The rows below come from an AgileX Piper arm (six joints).
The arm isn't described. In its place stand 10 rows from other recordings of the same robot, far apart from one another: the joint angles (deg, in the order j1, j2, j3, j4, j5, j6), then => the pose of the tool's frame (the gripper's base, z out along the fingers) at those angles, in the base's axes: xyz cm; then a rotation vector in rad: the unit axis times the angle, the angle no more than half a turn.
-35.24, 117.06, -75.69, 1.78, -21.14, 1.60 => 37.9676 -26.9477 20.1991 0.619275 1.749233 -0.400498
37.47, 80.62, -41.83, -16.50, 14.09, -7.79 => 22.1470 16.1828 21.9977 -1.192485 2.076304 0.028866
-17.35, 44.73, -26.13, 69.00, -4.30, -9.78 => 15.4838 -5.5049 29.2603 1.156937 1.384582 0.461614
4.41, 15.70, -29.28, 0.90, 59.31, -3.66 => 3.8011 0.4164 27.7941 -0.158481 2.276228 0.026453
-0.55, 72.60, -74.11, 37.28, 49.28, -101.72 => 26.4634 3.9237 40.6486 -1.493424 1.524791 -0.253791
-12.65, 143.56, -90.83, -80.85, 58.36, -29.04 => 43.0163 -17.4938 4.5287 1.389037 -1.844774 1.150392
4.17, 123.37, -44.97, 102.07, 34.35, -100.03 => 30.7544 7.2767 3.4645 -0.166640 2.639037 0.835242
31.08, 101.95, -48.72, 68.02, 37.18, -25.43 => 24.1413 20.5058 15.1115 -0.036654 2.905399 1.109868
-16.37, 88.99, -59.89, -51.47, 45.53, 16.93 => 28.6155 -13.7004 26.0743 0.056220 2.625654 -1.022164
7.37, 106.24, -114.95, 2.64, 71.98, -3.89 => 39.8450 5.5557 38.6794 -0.251606 2.576099 0.084264
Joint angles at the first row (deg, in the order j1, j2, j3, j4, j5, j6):
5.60, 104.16, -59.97, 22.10, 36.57, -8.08
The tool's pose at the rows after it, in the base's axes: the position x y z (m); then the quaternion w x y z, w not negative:
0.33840 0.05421 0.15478 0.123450 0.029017 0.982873 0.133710
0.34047 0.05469 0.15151 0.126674 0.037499 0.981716 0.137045
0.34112 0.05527 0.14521 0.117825 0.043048 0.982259 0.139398
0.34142 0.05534 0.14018 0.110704 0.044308 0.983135 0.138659
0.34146 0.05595 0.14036 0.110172 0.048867 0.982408 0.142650
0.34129 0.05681 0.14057 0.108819 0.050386 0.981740 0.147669
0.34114 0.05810 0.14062 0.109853 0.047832 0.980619 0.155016
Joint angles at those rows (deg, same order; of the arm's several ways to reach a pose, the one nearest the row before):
5.60, 105.29, -59.97, 23.28, 35.59, -8.38
5.60, 105.93, -59.97, 24.27, 34.55, -8.38
5.60, 107.01, -59.97, 24.92, 34.50, -8.38
5.60, 107.85, -59.97, 24.97, 34.50, -8.38
5.60, 107.85, -59.97, 25.67, 34.56, -8.38
5.60, 107.85, -59.97, 26.59, 34.78, -8.88
5.60, 107.85, -59.86, 28.20, 34.79, -10.44

